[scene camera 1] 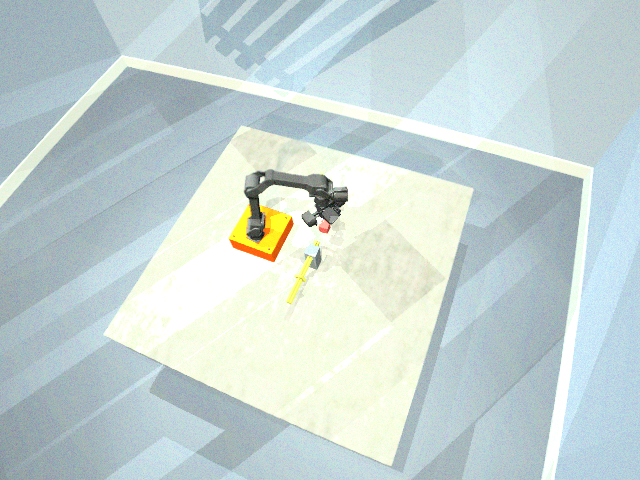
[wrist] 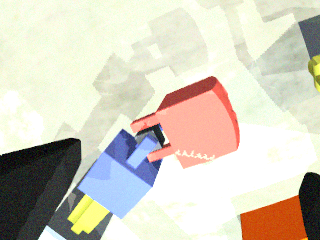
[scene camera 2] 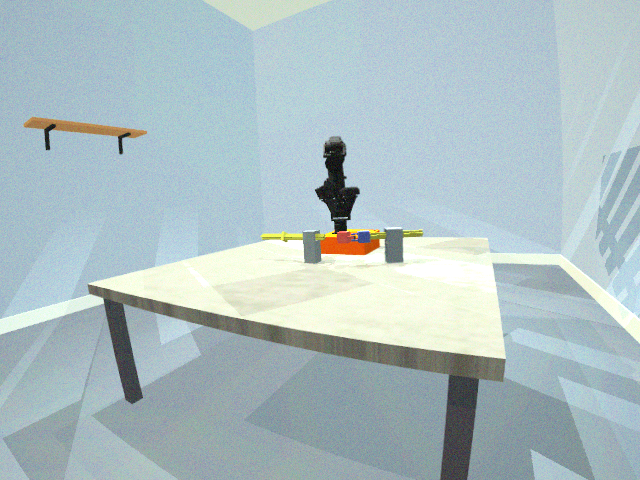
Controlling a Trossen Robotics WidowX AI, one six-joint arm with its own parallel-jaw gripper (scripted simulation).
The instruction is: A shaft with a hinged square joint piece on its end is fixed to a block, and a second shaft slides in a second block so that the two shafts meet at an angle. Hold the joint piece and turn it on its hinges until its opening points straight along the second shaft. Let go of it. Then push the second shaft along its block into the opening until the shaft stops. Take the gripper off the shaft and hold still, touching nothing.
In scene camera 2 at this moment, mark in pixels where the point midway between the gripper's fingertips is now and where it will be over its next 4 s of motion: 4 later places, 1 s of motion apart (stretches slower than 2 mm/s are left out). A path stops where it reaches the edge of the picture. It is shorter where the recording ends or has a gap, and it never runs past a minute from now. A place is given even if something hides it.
My gripper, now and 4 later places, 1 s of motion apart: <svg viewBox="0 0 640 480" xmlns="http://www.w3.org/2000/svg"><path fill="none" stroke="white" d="M340 217L338 205L327 215L319 219L286 221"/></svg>
